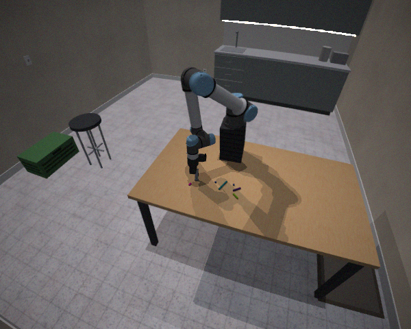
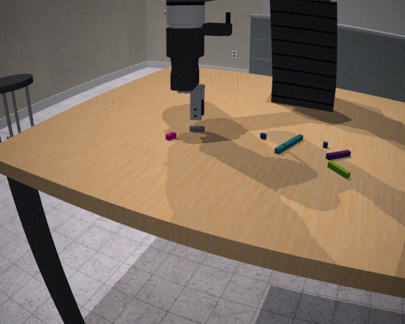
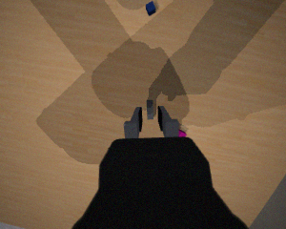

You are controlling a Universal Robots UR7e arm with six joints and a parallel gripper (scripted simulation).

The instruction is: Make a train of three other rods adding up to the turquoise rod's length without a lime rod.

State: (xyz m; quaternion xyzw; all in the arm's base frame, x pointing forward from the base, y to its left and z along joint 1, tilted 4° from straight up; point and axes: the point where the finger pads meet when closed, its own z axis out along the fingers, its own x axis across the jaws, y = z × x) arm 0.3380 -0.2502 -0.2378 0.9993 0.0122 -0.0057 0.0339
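The grey rod lies 40 mm below my hand. The rest, counted from my hand: turquoise rod: 30 mm ahead, 190 mm to the left, 40 mm below; then purple rod: 50 mm ahead, 290 mm to the left, 40 mm below; then magenta rod: 50 mm ahead, 40 mm to the right, 40 mm below.
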